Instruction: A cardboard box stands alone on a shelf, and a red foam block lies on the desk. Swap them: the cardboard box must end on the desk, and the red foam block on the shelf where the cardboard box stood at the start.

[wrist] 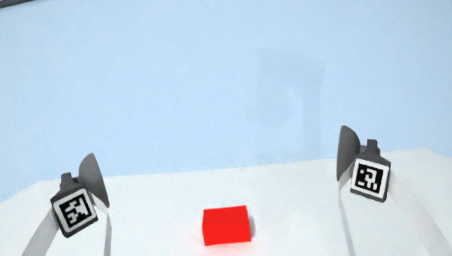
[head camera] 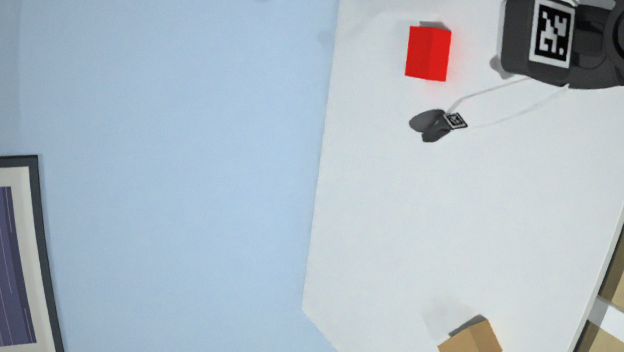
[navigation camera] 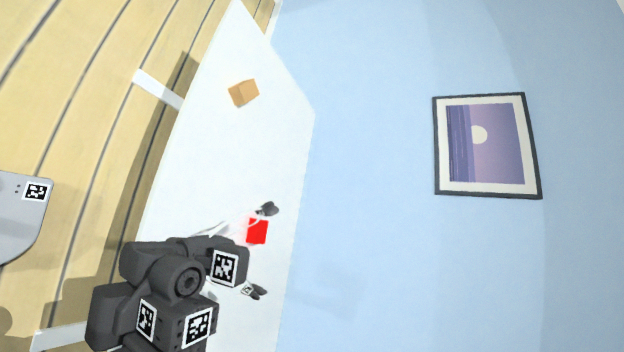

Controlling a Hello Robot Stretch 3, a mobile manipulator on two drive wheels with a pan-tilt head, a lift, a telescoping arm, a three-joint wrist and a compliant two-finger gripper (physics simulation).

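Frame: origin at the robot's base, x left, y back, z up, level; centimetres.
Seen in the pictures: gripper, fingertip midpoint: [wrist: 220, 159] [head camera: 424, 35] [navigation camera: 269, 249].
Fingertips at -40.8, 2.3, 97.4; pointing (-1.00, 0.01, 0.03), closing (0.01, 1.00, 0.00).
Pixels of each thing's middle, then the offset from my fingertips to it, as dx, dy, dz. Level surfaces: height alone.
- red foam block, body centre: [head camera: 427, 53] [wrist: 226, 224] [navigation camera: 257, 231] -24.5, -0.5, -23.1
- white desk, its level: dz -25.3
- cardboard box, body centre: [head camera: 469, 348] [navigation camera: 244, 91] -3.1, -47.3, -22.8
- plank floor, its level: dz -97.3
The red foam block [head camera: 427, 54] [navigation camera: 257, 231] [wrist: 226, 225] lies on the white desk [head camera: 450, 210] [navigation camera: 215, 145] [wrist: 150, 200]. A cardboard box [head camera: 472, 337] [navigation camera: 244, 92] also sits on this white top, toward its far end in the navigation view, turned at an angle; the head view cuts it off at the bottom edge. My gripper [navigation camera: 263, 250] [wrist: 220, 159] is open and empty above the desk. In the wrist view the block shows low between the spread fingers, apart from both. One finger shows in the head view. The shelf cannot be made out.
The blue wall [head camera: 175, 150] [navigation camera: 370, 240] [wrist: 175, 90] runs along the desk's back edge. A framed picture [head camera: 46, 240] [navigation camera: 437, 150] hangs on it. The plank floor [navigation camera: 65, 60] and a pale desk leg [navigation camera: 157, 90] show in front of the desk. A grey rounded panel with a marker [navigation camera: 22, 215] shows at left.
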